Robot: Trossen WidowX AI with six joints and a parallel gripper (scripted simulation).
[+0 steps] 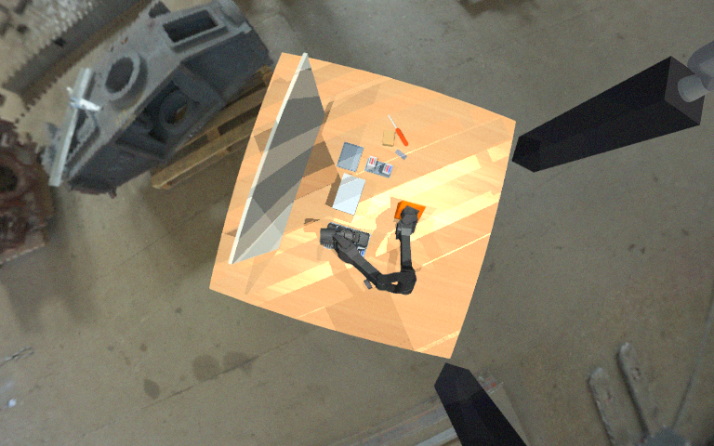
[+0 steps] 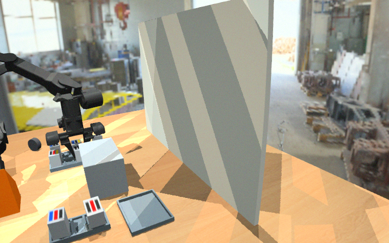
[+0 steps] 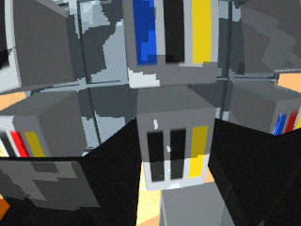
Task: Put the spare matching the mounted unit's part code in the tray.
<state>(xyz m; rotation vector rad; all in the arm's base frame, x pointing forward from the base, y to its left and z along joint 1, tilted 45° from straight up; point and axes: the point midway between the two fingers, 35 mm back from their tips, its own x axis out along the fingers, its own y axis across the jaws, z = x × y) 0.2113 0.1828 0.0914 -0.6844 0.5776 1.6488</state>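
The rack is 1 cm behind my gripper tip, 3 cm to the left of it and 1 cm below it. The rest, counted from my gripper tip: mounted unit (6 cm ahead, 16 cm to the right, 3 cm above); then grey tray (13 cm ahead, 35 cm to the right, 1 cm below); then black puck (17 cm behind, 18 cm to the left, 1 cm above).
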